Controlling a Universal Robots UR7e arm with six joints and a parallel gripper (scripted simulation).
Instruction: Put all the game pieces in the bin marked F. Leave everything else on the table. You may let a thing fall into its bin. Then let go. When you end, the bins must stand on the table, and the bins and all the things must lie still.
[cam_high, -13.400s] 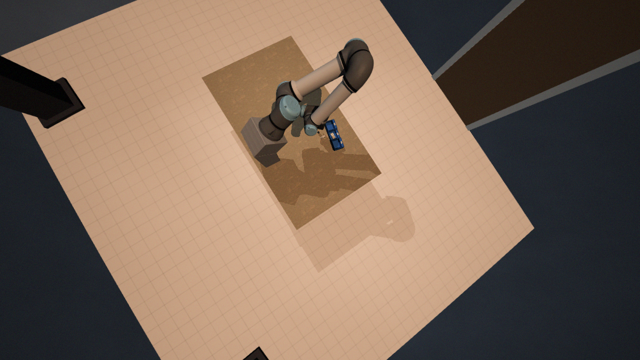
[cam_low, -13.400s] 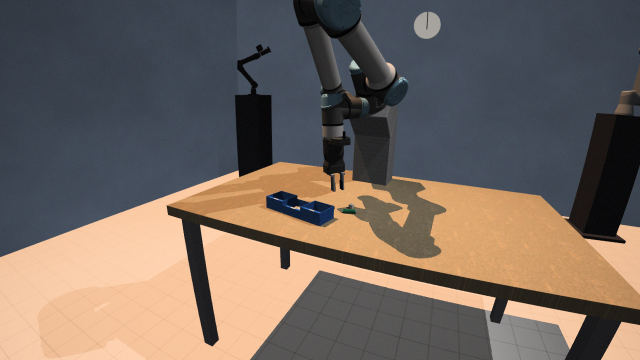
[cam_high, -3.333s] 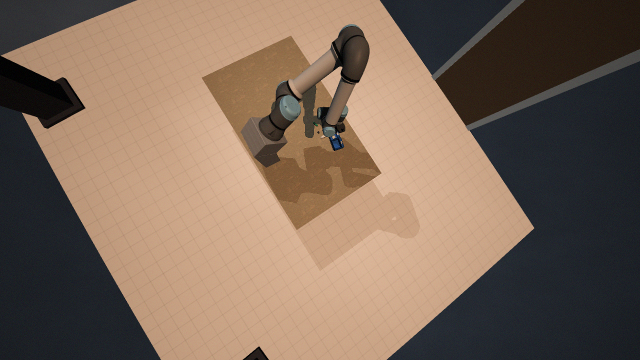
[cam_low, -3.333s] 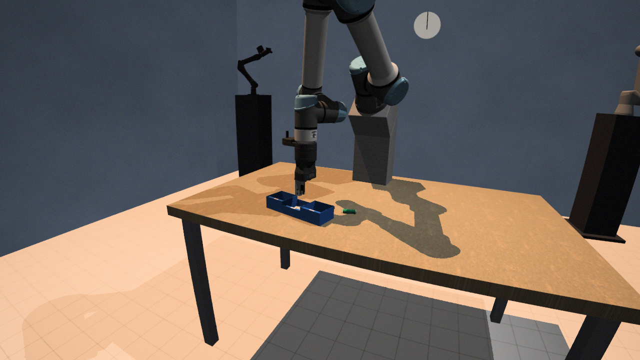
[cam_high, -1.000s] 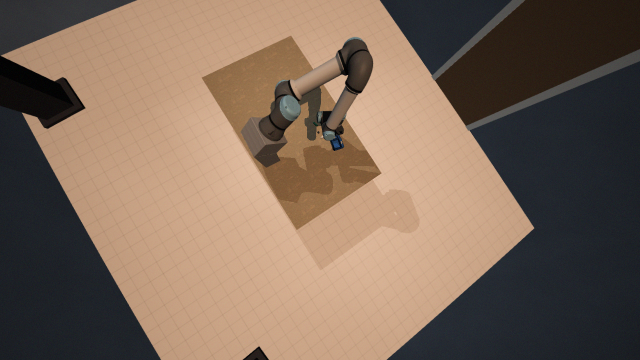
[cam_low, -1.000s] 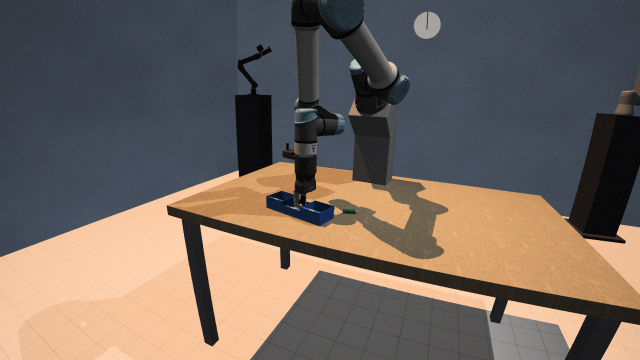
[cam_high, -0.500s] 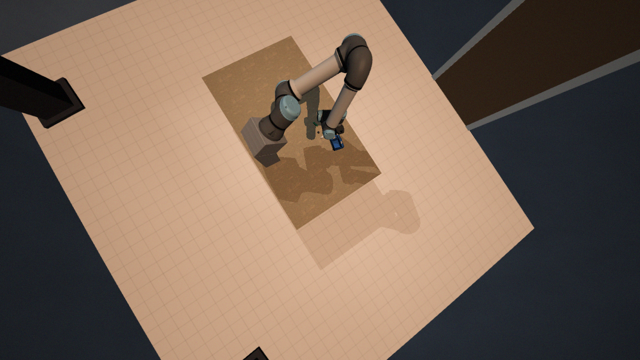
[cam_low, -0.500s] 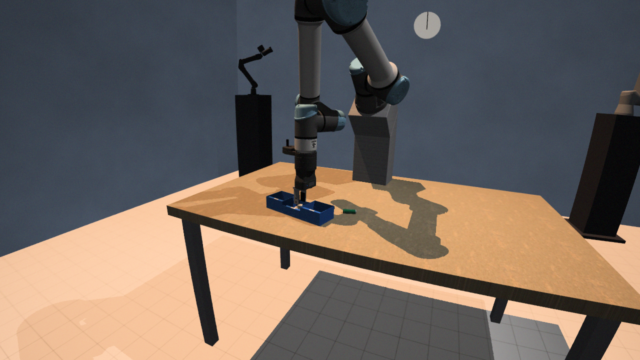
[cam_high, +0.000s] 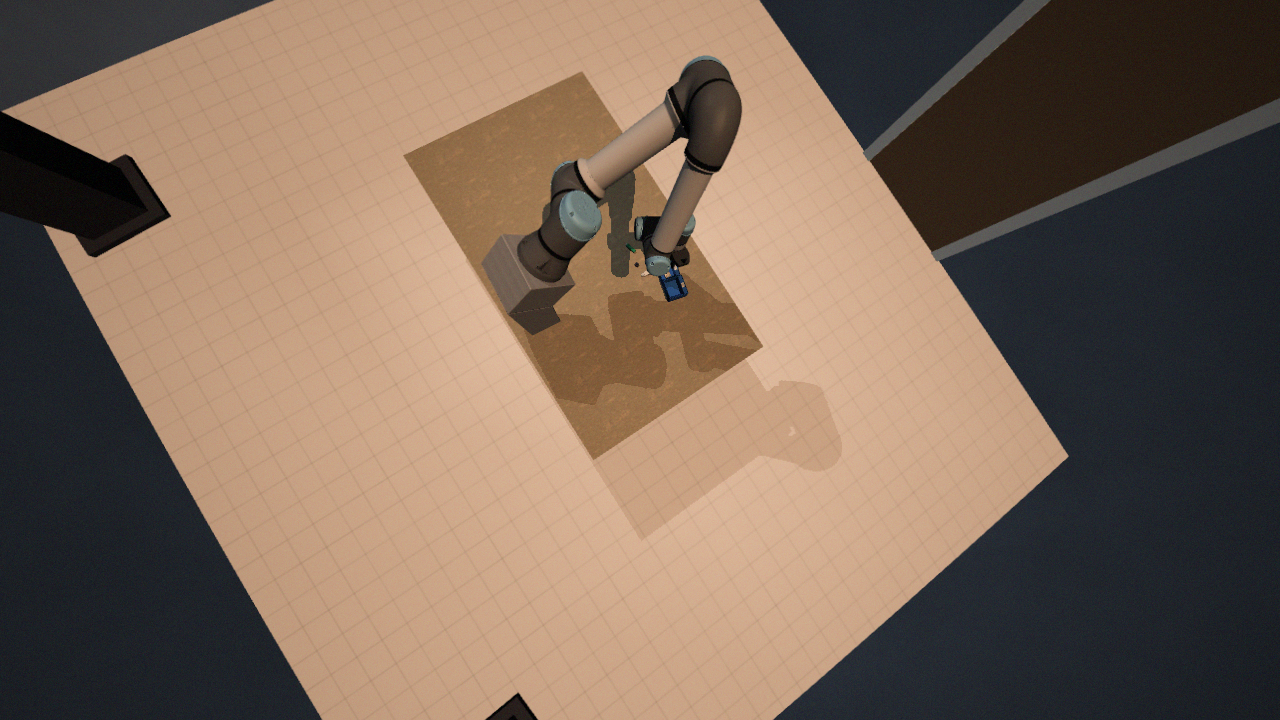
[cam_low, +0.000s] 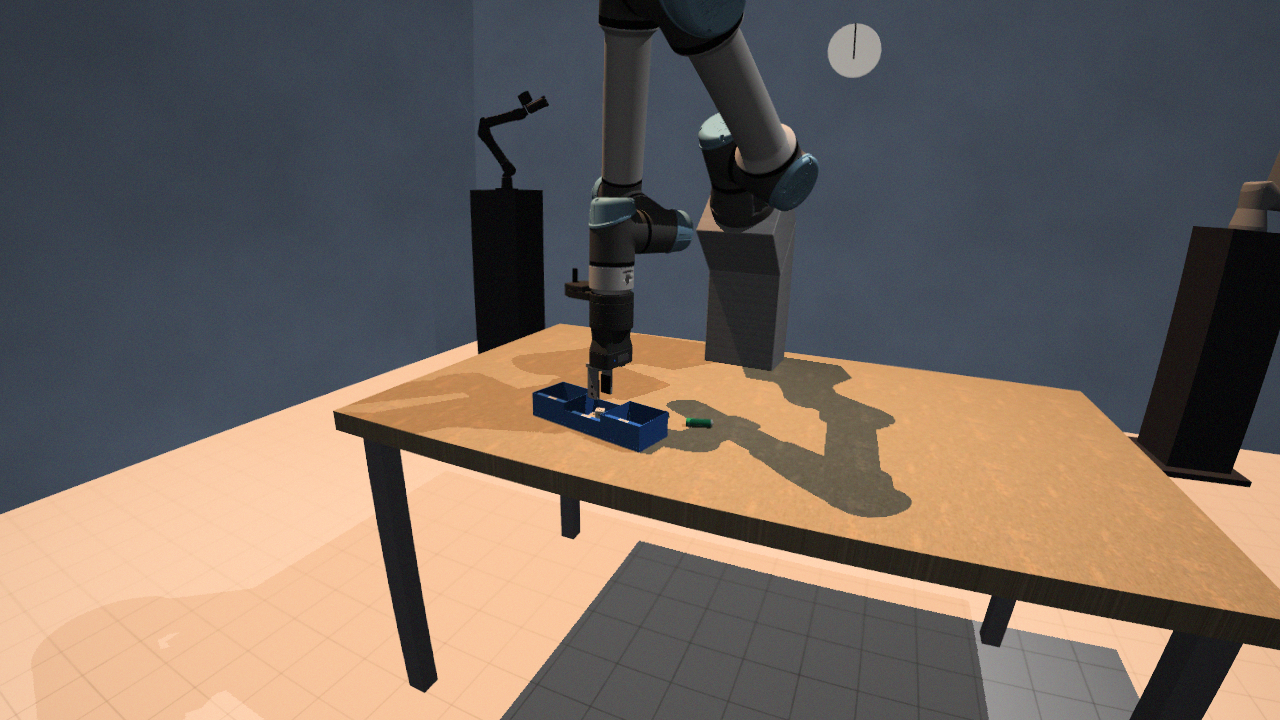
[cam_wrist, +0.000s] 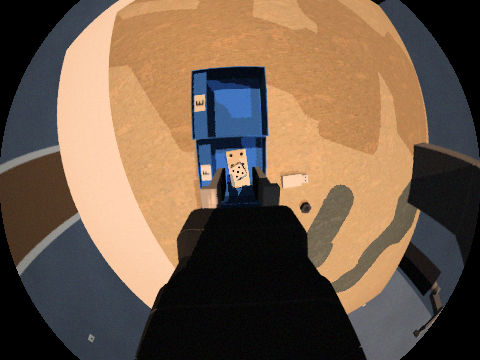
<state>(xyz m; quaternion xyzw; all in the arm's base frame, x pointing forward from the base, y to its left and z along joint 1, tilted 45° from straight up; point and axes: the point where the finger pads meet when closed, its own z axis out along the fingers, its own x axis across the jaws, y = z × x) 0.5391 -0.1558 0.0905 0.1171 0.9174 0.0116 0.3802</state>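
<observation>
Now: hand 5 cm above the blue bin and 1 cm short of it. From my hand the other things lie so: pale domino-like tile (6 cm below); then pale flat block (8 cm behind, 7 cm below, 5 cm to the left); then pale cube (5 cm below).
</observation>
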